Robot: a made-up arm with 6 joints. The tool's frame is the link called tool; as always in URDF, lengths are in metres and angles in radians.
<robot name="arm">
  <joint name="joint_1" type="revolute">
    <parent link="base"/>
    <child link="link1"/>
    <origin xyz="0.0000 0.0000 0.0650"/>
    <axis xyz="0 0 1"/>
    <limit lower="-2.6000" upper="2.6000"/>
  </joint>
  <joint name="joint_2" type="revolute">
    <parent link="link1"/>
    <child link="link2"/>
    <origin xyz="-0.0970 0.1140 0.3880"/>
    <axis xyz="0 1 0"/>
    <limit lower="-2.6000" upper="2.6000"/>
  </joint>
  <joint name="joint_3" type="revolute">
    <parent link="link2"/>
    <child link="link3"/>
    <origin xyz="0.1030 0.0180 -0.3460"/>
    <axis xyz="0 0 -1"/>
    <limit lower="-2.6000" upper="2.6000"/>
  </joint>
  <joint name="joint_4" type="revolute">
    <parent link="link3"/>
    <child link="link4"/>
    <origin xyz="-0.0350 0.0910 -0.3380"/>
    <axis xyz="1 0 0"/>
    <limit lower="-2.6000" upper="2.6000"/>
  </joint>
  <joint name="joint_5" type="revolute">
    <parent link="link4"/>
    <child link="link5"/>
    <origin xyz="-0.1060 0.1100 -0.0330"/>
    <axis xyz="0 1 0"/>
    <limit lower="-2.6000" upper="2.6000"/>
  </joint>
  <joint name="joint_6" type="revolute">
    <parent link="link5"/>
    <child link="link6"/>
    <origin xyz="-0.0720 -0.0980 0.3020"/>
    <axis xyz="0 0 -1"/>
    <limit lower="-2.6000" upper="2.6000"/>
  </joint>
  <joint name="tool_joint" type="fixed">
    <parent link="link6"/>
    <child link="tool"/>
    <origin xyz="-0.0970 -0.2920 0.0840"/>
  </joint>
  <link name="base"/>
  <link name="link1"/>
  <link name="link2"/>
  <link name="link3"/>
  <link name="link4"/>
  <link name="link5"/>
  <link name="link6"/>
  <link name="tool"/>
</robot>
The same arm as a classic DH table. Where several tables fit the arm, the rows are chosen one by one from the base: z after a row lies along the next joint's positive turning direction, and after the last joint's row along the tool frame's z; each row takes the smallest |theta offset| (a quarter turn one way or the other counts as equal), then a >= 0, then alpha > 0; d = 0 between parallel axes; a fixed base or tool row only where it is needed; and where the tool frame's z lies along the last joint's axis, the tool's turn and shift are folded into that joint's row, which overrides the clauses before.
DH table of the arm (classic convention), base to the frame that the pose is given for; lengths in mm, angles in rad. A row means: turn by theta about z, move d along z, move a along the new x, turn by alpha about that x. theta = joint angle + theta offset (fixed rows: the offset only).
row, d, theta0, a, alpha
joint_1, 453, 0, -97, -1.5708
joint_2, 132, 0, 103, -1.5708
joint_3, 684, -1.5708, 91, -1.5708
joint_4, -141, -1.5708, 33, -1.5708
joint_5, 12, 1.5708, 72, 1.5708
joint_6, 0, -1.2501, 307.7, 3.1416
tool (fixed), 386, 1.8915, 0, 0
Joint limits (rad, base to tool): -2.6..2.6 -2.6..2.6 -2.6..2.6 -2.6..2.6 -2.6..2.6 -2.6..2.6

